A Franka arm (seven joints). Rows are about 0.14 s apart.
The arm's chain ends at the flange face. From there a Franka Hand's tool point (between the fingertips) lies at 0.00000 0.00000 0.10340 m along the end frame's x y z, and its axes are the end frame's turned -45 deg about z.
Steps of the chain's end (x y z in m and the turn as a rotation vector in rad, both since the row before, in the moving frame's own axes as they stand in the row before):
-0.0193, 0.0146, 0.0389, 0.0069, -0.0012, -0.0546
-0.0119, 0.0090, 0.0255, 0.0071, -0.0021, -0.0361
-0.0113, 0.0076, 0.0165, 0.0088, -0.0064, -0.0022
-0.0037, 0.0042, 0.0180, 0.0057, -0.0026, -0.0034
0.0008, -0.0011, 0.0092, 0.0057, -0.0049, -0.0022
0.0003, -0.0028, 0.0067, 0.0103, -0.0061, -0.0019
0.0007, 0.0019, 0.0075, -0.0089, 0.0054, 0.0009
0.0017, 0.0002, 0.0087, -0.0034, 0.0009, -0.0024
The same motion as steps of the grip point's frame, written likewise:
-0.0236, -0.0039, 0.0389, 0.0057, 0.0040, -0.0546
-0.0144, -0.0027, 0.0255, 0.0065, 0.0035, -0.0361
-0.0132, -0.0037, 0.0165, 0.0107, 0.0017, -0.0022
-0.0054, -0.0003, 0.0180, 0.0059, 0.0022, -0.0034
0.0014, -0.0010, 0.0092, 0.0075, 0.0006, -0.0022
0.0025, -0.0030, 0.0067, 0.0116, 0.0030, -0.0019
-0.0011, 0.0029, 0.0075, -0.0101, -0.0025, 0.0009
0.0009, 0.0017, 0.0087, -0.0030, -0.0018, -0.0024

